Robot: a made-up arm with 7 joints. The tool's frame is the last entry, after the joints. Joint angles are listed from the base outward.
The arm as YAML. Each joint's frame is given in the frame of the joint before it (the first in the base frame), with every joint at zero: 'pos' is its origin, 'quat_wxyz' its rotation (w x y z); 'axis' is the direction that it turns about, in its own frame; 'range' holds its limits. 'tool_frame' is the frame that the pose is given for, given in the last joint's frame.
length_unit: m
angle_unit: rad
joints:
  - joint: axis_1
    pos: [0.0, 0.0, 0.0]
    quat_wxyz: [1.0, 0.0, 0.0, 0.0]
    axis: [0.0, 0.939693, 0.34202]
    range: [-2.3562, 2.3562]
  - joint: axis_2
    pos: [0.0, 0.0, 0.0]
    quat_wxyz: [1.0, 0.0, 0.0, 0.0]
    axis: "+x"
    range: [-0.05, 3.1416]
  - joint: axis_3
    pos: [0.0, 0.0, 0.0]
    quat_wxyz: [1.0, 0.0, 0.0, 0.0]
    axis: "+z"
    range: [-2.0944, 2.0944]
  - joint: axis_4
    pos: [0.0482, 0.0, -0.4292]
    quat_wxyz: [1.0, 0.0, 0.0, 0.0]
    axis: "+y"
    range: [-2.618, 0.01]
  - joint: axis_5
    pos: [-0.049, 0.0, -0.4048]
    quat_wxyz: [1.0, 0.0, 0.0, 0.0]
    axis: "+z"
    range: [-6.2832, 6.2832]
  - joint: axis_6
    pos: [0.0, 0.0, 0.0]
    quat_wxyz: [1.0, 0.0, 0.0, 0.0]
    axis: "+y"
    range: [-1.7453, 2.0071]
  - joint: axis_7
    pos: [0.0, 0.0, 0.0]
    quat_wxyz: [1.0, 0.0, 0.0, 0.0]
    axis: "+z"
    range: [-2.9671, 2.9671]
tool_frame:
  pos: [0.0, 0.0, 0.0]
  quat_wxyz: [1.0, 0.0, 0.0, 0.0]
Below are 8 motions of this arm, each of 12 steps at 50 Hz.
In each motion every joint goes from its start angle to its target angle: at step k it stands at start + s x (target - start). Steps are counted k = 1, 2, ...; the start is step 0. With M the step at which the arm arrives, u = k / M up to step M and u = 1 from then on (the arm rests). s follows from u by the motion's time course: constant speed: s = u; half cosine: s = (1 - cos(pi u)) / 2; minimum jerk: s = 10 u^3 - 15 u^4 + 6 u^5.
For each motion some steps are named. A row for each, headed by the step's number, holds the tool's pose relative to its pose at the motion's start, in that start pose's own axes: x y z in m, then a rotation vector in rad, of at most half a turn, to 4 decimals.
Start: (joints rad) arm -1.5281 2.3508 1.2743 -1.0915 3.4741 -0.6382 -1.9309
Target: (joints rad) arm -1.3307 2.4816 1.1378 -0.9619 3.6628 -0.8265 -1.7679
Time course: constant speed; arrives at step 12
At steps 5, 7, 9, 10, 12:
5: -0.0578 -0.0310 -0.0170 0.0727 0.1413 0.0176
7: -0.0817 -0.0422 -0.0222 0.1068 0.1935 0.0218
9: -0.1058 -0.0528 -0.0265 0.1433 0.2431 0.0244
10: -0.1179 -0.0578 -0.0283 0.1625 0.2669 0.0252
12: -0.1424 -0.0673 -0.0312 0.2025 0.3122 0.0255

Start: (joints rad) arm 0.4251 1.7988 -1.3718 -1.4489 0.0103 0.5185 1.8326
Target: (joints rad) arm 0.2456 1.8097 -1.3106 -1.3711 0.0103 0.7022 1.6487
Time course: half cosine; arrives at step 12
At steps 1, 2, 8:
1: 0.0021 0.0000 -0.0002 0.0035 -0.0046 -0.0010
2: 0.0083 0.0001 -0.0007 0.0137 -0.0178 -0.0038
8: 0.0920 0.0049 -0.0005 0.1667 -0.1803 -0.0285

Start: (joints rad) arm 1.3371 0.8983 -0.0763 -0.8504 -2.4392 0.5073 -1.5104
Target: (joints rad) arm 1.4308 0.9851 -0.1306 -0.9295 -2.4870 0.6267 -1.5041
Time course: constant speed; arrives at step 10
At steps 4, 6, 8, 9, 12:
4: 0.0150 -0.0037 0.0103 -0.0357 0.0439 -0.0548
6: 0.0221 -0.0056 0.0155 -0.0527 0.0675 -0.0809
8: 0.0289 -0.0075 0.0207 -0.0691 0.0923 -0.1061
9: 0.0322 -0.0085 0.0233 -0.0771 0.1051 -0.1184
12: 0.0354 -0.0095 0.0260 -0.0850 0.1182 -0.1304

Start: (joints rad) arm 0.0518 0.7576 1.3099 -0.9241 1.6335 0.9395 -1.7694
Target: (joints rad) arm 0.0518 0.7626 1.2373 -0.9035 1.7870 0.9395 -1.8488
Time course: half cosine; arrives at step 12
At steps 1, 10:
1: -0.0001 -0.0002 -0.0003 -0.0007 -0.0015 0.0000
10: -0.0038 -0.0137 -0.0174 -0.0330 -0.0784 0.0030

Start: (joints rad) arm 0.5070 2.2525 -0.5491 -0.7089 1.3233 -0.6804 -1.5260
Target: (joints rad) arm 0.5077 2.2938 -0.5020 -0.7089 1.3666 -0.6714 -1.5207
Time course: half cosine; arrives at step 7
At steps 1, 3, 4, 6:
1: -0.0012 0.0016 -0.0008 0.0022 0.0030 0.0013
3: -0.0093 0.0126 -0.0065 0.0172 0.0230 0.0105
4: -0.0146 0.0199 -0.0101 0.0273 0.0360 0.0167
6: -0.0225 0.0312 -0.0155 0.0429 0.0553 0.0264

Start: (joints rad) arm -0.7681 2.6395 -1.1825 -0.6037 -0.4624 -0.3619 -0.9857
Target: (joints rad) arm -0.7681 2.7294 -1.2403 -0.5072 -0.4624 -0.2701 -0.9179
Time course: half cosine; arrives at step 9
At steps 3, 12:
3: -0.0044 -0.0220 0.0153 -0.0663 0.0139 0.0085
12: -0.0183 -0.0847 0.0667 -0.2632 0.0644 0.0308

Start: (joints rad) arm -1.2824 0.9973 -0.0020 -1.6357 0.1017 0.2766 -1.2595
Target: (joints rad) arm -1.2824 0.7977 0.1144 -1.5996 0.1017 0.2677 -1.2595
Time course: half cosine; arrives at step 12
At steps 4, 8, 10, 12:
4: 0.0072 -0.0072 -0.0007 0.0018 0.0189 0.0552
8: 0.0226 -0.0227 -0.0009 0.0008 0.0574 0.1659
10: 0.0287 -0.0288 -0.0007 -0.0010 0.0716 0.2065
12: 0.0310 -0.0311 -0.0005 -0.0019 0.0768 0.2214

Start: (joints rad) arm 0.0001 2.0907 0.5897 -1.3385 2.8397 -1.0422 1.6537
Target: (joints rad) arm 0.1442 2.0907 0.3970 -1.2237 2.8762 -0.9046 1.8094
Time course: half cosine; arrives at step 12
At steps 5, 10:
5: 0.0569 -0.0048 0.0042 0.0464 -0.0609 -0.0564
10: 0.1386 -0.0246 0.0142 0.1063 -0.1576 -0.1409

